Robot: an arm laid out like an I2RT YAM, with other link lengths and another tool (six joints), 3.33 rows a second.
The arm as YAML. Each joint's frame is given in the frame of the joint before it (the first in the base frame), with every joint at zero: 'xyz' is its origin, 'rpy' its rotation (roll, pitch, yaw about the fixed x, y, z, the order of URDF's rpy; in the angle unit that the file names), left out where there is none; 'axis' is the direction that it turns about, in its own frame. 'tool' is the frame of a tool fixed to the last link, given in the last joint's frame.
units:
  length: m
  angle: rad
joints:
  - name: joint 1
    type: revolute
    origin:
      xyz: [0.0, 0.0, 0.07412]
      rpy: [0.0, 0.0, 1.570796]
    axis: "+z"
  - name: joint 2
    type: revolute
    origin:
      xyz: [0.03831, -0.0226, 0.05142]
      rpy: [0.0, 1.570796, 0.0]
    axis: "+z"
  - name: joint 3
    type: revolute
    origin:
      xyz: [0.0, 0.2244, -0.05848]
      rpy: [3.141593, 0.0, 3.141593]
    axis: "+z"
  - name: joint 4
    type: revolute
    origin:
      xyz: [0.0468, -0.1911, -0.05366]
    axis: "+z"
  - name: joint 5
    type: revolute
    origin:
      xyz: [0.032, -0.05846, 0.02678]
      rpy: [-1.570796, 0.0, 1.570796]
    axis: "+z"
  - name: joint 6
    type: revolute
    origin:
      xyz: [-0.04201, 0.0, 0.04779]
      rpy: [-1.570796, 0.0, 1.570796]
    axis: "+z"
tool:
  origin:
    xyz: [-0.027, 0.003, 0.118]
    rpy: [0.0, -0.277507, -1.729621]
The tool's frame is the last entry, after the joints.
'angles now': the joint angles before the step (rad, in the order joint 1, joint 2, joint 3, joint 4, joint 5, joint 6). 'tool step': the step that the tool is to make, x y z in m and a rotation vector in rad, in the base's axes. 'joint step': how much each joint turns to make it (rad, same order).
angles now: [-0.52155 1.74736 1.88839 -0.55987 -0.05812 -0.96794]
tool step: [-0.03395 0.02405 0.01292 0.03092 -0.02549 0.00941]
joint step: [0.00308 -0.17301 -0.12862 -0.03532 -0.02170 0.03369]
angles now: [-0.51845 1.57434 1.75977 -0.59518 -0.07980 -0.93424]
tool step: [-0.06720 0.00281 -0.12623 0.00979 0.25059 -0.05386]
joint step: [-0.07805 -0.24278 -0.65025 0.18230 0.04135 -0.11952]
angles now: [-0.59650 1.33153 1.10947 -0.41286 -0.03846 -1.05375]
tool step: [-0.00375 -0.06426 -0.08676 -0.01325 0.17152 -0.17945]
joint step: [-0.08611 0.30152 -0.07263 0.24521 0.14417 -0.02614]
